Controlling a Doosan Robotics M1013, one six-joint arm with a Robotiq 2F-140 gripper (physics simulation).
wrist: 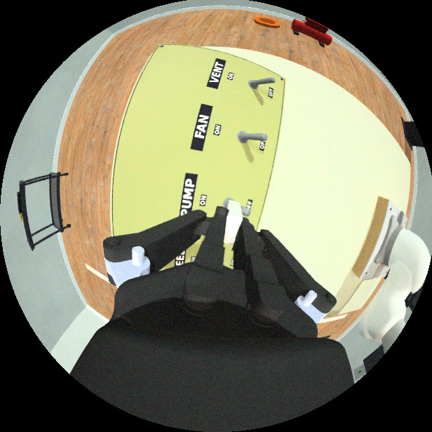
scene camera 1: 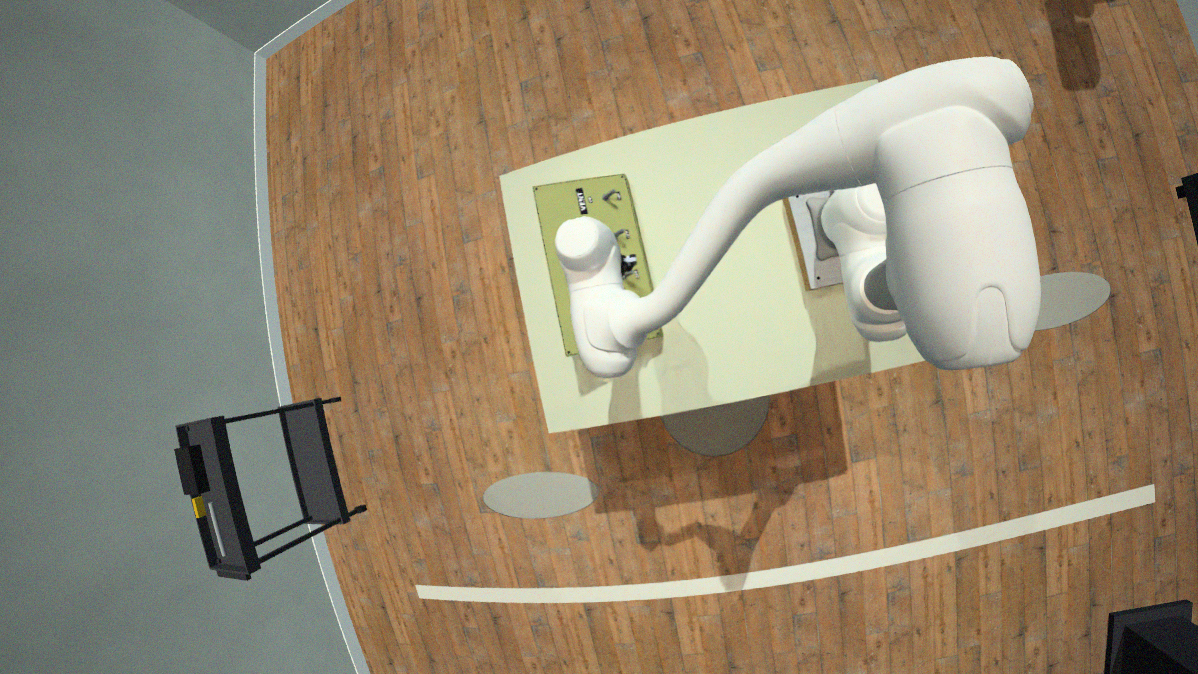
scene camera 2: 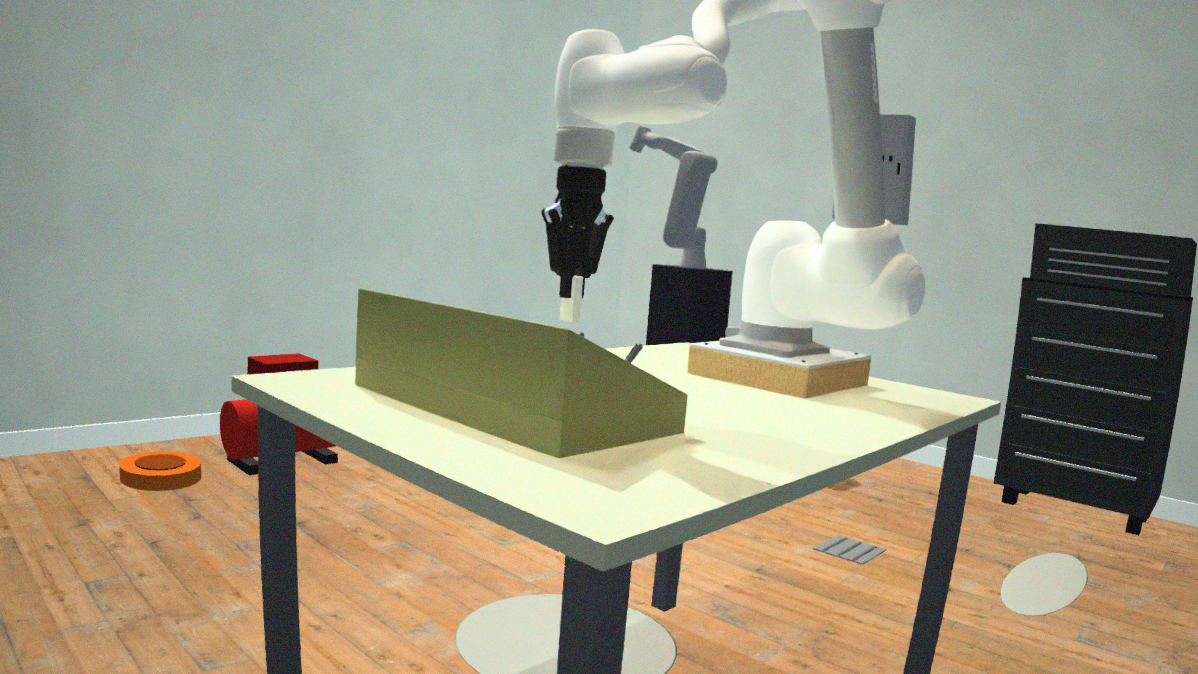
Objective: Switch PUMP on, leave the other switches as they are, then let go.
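Pixels of known places: gripper, between the fingertips: [scene camera 1: 621,272] [scene camera 2: 569,320]; arm's base, origin of its link: [scene camera 2: 774,349].
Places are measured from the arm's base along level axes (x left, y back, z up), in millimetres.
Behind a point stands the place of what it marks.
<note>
The green switch panel [scene camera 1: 552,209] @(x -171, y -803, z 83 mm) [scene camera 2: 469,368] @(x 61, y -831, z 18 mm) [wrist: 150,150] stands on the table. In the wrist view the PUMP label [wrist: 188,192] is beside the grey PUMP lever [wrist: 245,211], which leans toward OFF and is partly hidden by my fingertips. The FAN lever [wrist: 254,136] and the VENT lever [wrist: 262,82] also lean toward OFF. A fourth label, partly hidden, shows below PUMP; its lever is hidden. My gripper [scene camera 2: 571,306] @(x 46, y -636, z 79 mm) [wrist: 231,211] is shut and empty, pointing down at the PUMP lever. I cannot tell whether it touches the lever.
The pale table [scene camera 1: 720,335] @(x 256, y -394, z -66 mm) [scene camera 2: 435,444] @(x 123, y -923, z -66 mm) [wrist: 320,150] carries the panel and the arm's base plate [scene camera 2: 837,356] @(x 122, y 61, z 1 mm) on a wooden block [scene camera 2: 753,373] @(x 42, y -129, z -37 mm). A black tool cabinet [scene camera 2: 1089,377], a red machine [scene camera 2: 242,427] and an orange ring [scene camera 2: 134,476] stand beyond the table.
</note>
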